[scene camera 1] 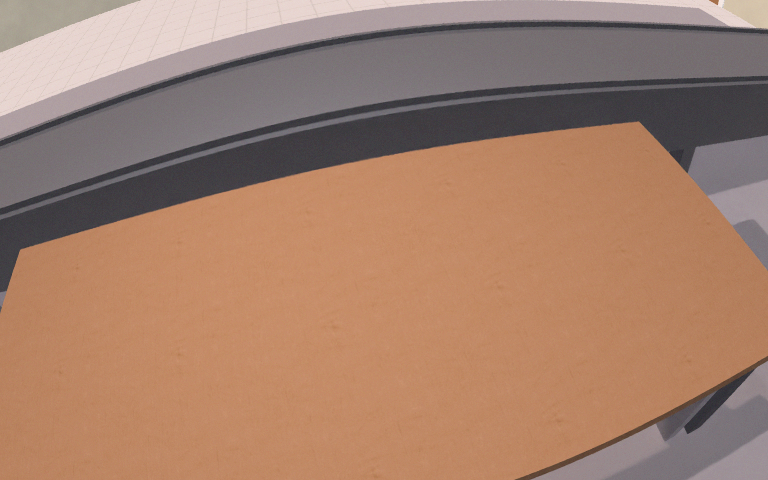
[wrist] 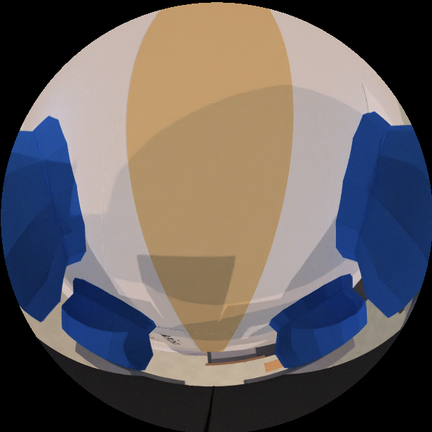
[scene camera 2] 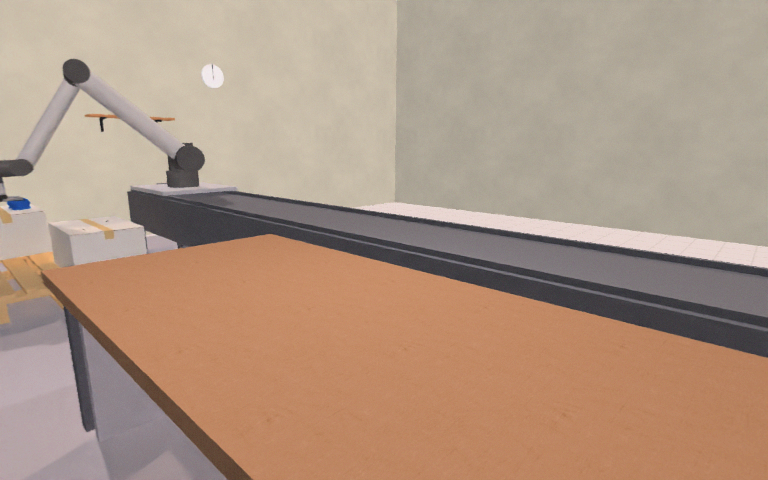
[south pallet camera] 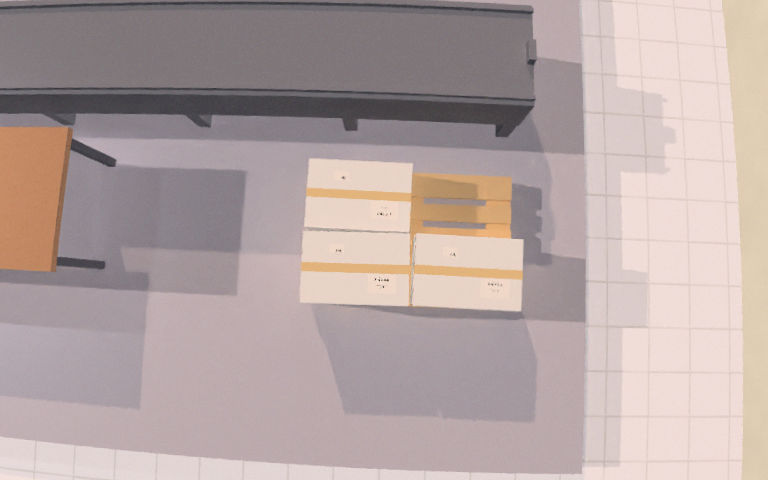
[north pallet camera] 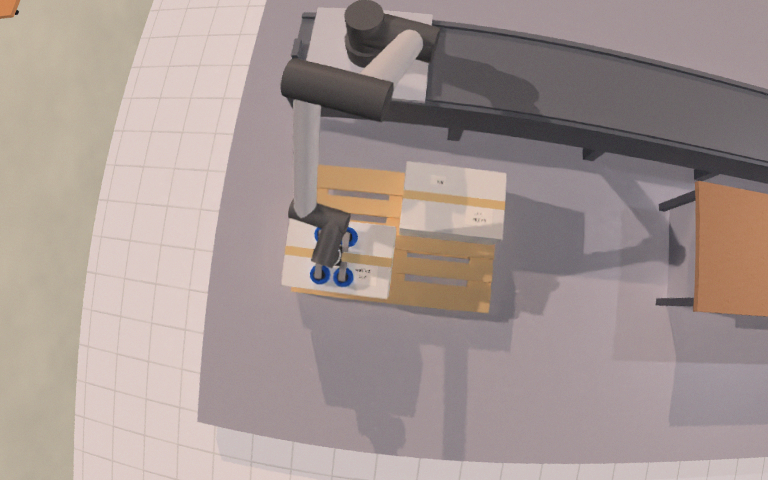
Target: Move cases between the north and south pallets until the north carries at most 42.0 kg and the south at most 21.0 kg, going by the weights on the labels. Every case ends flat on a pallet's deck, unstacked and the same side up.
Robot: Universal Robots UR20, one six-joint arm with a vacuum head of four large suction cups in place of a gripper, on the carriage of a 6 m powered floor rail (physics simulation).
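Places are measured from the arm's base along level axes (x ahead, y left, z up), in centimetres.
Pixels of known places: arm's base, origin of its link: [scene camera 2: 183, 186] [north pallet camera: 368, 50].
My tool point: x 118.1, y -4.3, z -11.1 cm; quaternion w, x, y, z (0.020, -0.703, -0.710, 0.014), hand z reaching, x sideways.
Observation:
For each thing: its top centre in the pictures, then the offset to it from my tool point. Level surfaces: height alone.
- white taped case, centre of its top: [north pallet camera: 337, 254] dx -0.6, dy +1.8, dz +3.3 cm
- second white case, centre of its top: [north pallet camera: 454, 199] [scene camera 2: 94, 224] dx -38.2, dy +60.8, dz -4.4 cm
- brown table, height of its surface: dz +7.1 cm
My gripper [scene camera 2: 18, 203] [north pallet camera: 334, 256] [wrist: 216, 240], four blue suction cups, is on top of a white taped case [scene camera 2: 22, 233] [north pallet camera: 300, 272] [wrist: 310, 175] and shut on it. The case is level at the front left of the north pallet [scene camera 2: 33, 273] [north pallet camera: 441, 297], at about deck height; its underside is hidden. A second white case [scene camera 2: 107, 246] [north pallet camera: 453, 220] lies at that pallet's back right. The south pallet [south pallet camera: 461, 212] bears three flat white cases: back left [south pallet camera: 328, 212], front left [south pallet camera: 328, 288] and front right [south pallet camera: 441, 291]. The label weights are too small to read.
The brown table [scene camera 1: 362, 294] [scene camera 2: 396, 350] [north pallet camera: 736, 249] [south pallet camera: 28, 198] stands between the pallets. The floor rail [scene camera 1: 396, 67] [scene camera 2: 453, 243] [north pallet camera: 594, 84] [south pallet camera: 271, 50] runs behind them. Bare deck shows at the north pallet's back left and front right, and at the south pallet's back right.

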